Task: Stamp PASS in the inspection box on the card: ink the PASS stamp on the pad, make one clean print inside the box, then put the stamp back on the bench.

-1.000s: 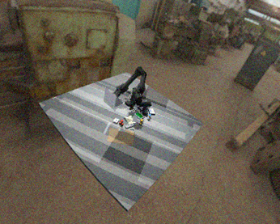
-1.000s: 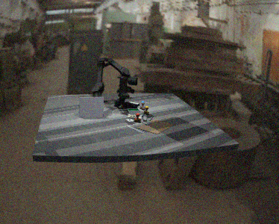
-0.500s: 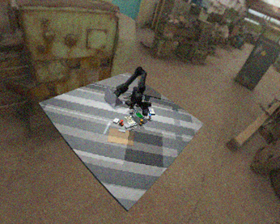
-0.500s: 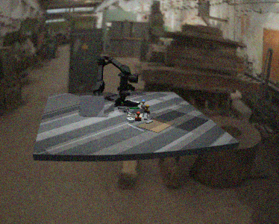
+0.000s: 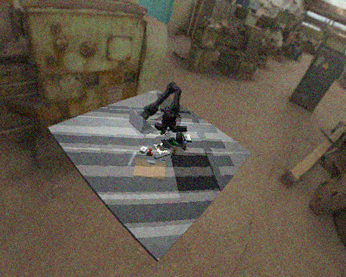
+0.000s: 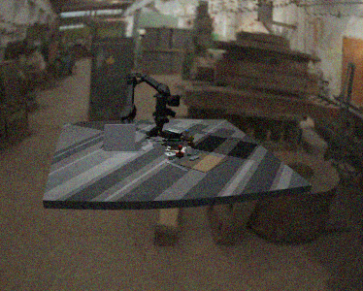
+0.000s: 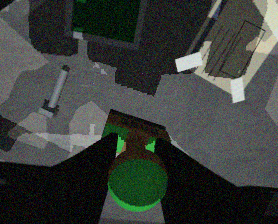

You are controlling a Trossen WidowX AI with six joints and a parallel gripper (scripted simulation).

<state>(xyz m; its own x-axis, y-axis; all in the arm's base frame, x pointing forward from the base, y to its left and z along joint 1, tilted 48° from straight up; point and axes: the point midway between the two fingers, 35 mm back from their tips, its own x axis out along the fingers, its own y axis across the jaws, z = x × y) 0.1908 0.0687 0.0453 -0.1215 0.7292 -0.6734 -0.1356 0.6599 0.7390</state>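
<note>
The green ink pad lies 9 cm ahead of my gripper tip, 8 cm below it and 4 cm to the left of it. Round my gripper tip: dark block 14 cm to the left, 7 cm ahead, 6 cm below; then cream card 9 cm ahead, 8 cm to the right, 8 cm below; then pass stamp right at my gripper tip.
</note>
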